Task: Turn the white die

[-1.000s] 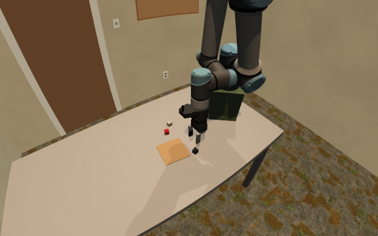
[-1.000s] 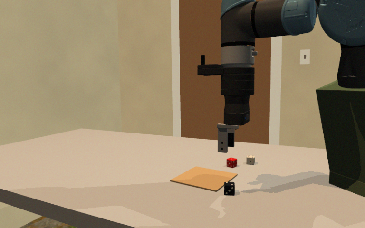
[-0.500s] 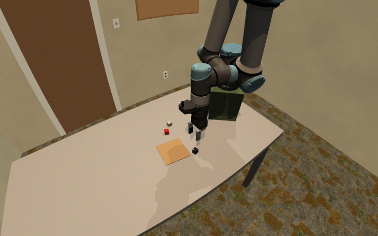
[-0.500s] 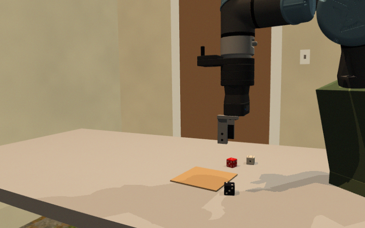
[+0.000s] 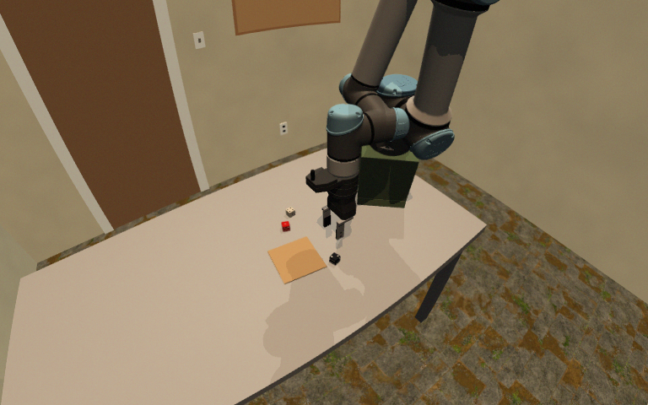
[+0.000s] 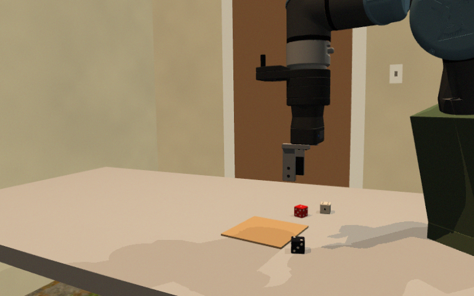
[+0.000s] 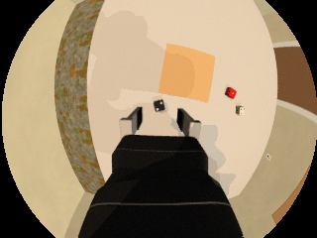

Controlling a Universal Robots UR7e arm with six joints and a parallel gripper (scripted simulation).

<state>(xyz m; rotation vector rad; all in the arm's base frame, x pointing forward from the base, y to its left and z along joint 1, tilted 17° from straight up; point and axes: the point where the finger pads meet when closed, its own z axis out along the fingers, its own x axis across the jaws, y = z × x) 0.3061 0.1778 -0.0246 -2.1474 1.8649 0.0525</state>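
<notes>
Right now the white die is 26 cm to the right of my hand, 15 cm below it and 3 cm ahead of it. Round my hand: orange mat 16 cm below, 9 cm ahead, 6 cm to the right; black die 15 cm below, 1 cm behind; red die 20 cm to the right, 15 cm below, 8 cm ahead.
</notes>
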